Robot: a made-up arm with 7 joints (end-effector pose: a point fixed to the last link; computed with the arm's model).
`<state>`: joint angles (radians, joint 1 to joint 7).
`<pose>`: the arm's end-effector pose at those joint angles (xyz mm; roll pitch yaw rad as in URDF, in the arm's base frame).
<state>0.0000 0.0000 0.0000 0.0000 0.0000 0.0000 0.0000</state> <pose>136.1 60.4 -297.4 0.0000 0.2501 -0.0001</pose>
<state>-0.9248 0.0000 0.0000 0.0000 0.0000 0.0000 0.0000</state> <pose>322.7 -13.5 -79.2 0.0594 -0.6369 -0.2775</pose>
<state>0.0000 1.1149 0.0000 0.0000 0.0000 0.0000 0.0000</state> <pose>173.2 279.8 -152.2 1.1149 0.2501 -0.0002</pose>
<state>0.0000 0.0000 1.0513 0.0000 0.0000 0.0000 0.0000</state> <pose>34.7 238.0 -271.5 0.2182 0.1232 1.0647</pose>
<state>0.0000 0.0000 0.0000 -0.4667 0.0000 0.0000 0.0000</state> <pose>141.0 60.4 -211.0 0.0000 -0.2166 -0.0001</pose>
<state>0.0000 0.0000 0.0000 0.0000 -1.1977 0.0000 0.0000</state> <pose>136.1 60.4 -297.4 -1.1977 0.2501 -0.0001</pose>
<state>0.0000 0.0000 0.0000 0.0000 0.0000 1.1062 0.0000</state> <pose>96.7 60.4 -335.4 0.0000 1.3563 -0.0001</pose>
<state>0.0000 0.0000 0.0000 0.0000 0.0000 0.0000 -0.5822</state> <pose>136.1 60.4 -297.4 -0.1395 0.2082 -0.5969</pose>
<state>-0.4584 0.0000 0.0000 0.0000 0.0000 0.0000 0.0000</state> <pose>255.6 27.9 -211.0 -0.0037 -0.1914 -0.1247</pose>
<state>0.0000 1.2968 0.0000 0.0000 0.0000 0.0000 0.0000</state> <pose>183.9 294.3 -110.3 1.2968 0.2501 -0.0002</pose>
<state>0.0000 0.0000 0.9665 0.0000 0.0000 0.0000 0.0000</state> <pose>49.0 228.8 -275.1 0.2072 0.1411 0.9810</pose>
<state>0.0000 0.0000 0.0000 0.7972 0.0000 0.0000 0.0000</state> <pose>43.8 60.4 -409.4 0.0000 1.0473 -0.0001</pose>
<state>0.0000 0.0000 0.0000 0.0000 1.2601 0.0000 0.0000</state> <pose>136.1 60.4 -297.4 1.2601 0.2501 -0.0002</pose>
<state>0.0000 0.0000 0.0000 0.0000 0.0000 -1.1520 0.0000</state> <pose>117.9 60.4 -243.6 0.0000 -0.9019 -0.0002</pose>
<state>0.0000 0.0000 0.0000 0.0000 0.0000 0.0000 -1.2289</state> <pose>136.1 60.4 -297.4 -0.2361 0.0831 -1.2389</pose>
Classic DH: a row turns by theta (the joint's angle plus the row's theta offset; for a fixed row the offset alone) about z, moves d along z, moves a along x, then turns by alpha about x. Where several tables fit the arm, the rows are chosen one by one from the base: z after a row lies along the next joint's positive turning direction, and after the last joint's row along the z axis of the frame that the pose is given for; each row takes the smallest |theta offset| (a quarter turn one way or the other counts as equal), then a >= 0, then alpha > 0; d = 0 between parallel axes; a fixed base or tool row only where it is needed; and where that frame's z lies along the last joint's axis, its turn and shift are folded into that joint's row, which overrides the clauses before.
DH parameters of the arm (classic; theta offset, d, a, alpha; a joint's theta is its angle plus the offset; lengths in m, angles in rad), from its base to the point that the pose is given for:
base (fixed): -0.071 0 0 -1.3004
joint 1: -1.3111 0.0471 -0.0172 -1.5708
joint 2: 1.2915 0 -0.009 1.5708
joint 3: 1.5708 -0.2433 0.0186 -1.5708
joint 4: 1.5708 0.0014 0.0076 1.5708
joint 5: 0 0.1347 0 -1.5708
joint 6: -1.5708 0 0.0521 1.5708
joint 7: 0 0 0 0

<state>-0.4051 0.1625 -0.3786 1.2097 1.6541 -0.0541 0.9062</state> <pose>139.2 80.1 -408.6 1.7577 0.2461 -0.5243</pose>
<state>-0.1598 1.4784 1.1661 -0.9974 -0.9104 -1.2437 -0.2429</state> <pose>10.5 162.9 85.3 2.1422 0.0616 -2.4261</pose>
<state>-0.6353 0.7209 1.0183 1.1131 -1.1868 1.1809 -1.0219</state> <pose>218.3 309.5 -226.4 -1.7327 -0.5221 -0.1281</pose>
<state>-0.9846 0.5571 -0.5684 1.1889 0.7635 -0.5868 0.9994</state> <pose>344.5 144.9 -231.1 1.4072 -0.5045 -0.3614</pose>
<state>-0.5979 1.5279 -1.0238 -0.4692 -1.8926 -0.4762 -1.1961</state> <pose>192.7 190.9 -102.2 -0.4531 -0.4472 -1.4934</pose>
